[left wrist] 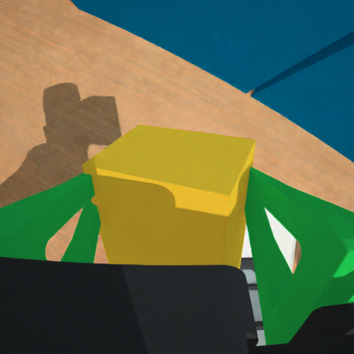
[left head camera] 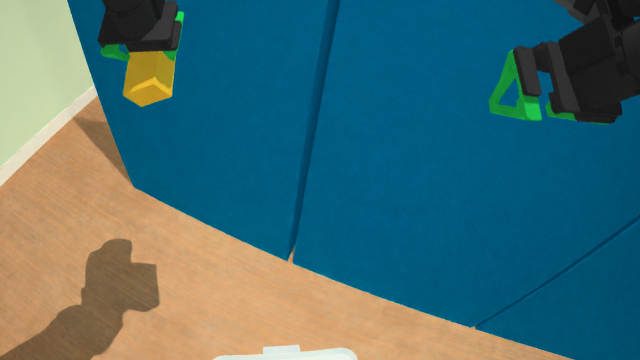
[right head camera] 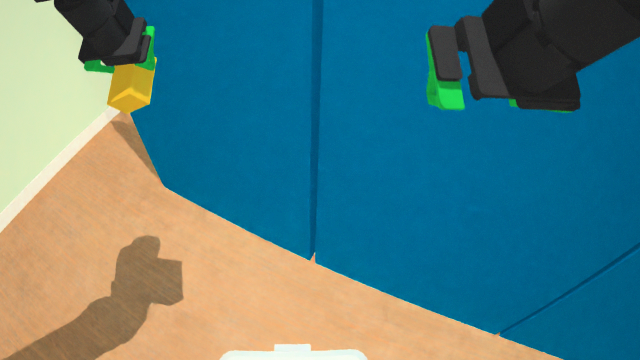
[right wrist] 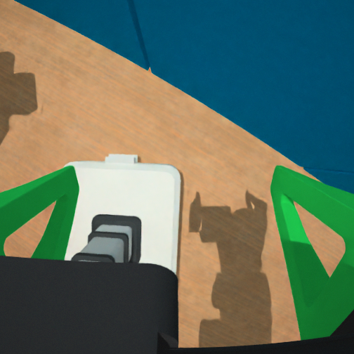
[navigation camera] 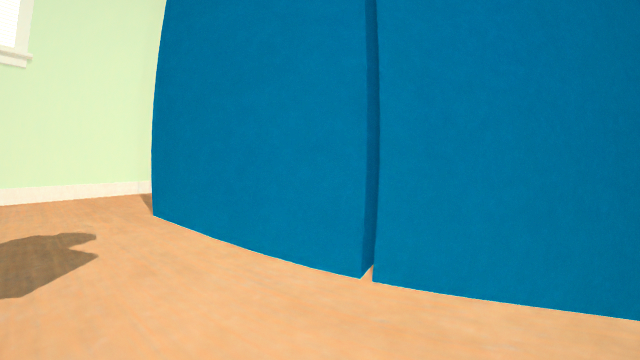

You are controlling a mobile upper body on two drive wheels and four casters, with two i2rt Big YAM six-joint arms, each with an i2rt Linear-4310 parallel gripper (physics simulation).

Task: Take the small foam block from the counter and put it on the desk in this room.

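Frame: origin at the left arm's base, x back, y right, z up, level; metres.
Seen in the pictures: left gripper, fingertip midpoint: (left head camera: pixel 153 58) (right head camera: pixel 136 69); right gripper, fingertip midpoint: (left head camera: pixel 520 108) (right head camera: pixel 471 98).
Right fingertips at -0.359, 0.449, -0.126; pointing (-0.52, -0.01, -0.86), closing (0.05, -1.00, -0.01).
Note:
A point is followed by its place in that frame, as x, y, z.
A yellow foam block (left head camera: pixel 149 77) {-0.516, 0.008, -0.216} (right head camera: pixel 131 87) {-0.514, 0.018, -0.215} (left wrist: pixel 170 200) is held between the green fingers of my left gripper (left head camera: pixel 145 56) {-0.584, -0.005, -0.227} (right head camera: pixel 124 67) {-0.584, -0.005, -0.227} (left wrist: pixel 173 177), which is shut on it. It hangs in the air at the upper left of both head views, above the wooden floor. My right gripper (right wrist: pixel 174 176) is open, with the fingers wide apart and no object between them; it shows at the upper right of both head views. The counter and the desk cannot be made out in these views.
A tall blue panelled surface (left head camera: pixel 425 175) {-0.630, 0.599, -0.593} (right head camera: pixel 425 175) {-0.636, 0.588, -0.601} (navigation camera: pixel 500 150) {-0.680, 0.508, -1.152} stands close in front. A pale green wall (left head camera: pixel 35 60) {-1.772, -1.148, -0.911} (navigation camera: pixel 90 110) {-1.540, -1.275, -0.846} is at the left. The robot's white base (left head camera: pixel 285 357) {-0.303, 0.233, -1.155} (right wrist: pixel 150 190) shows below. Arm shadows fall on the wooden floor (navigation camera: pixel 250 310) {-0.667, 0.115, -1.410}.

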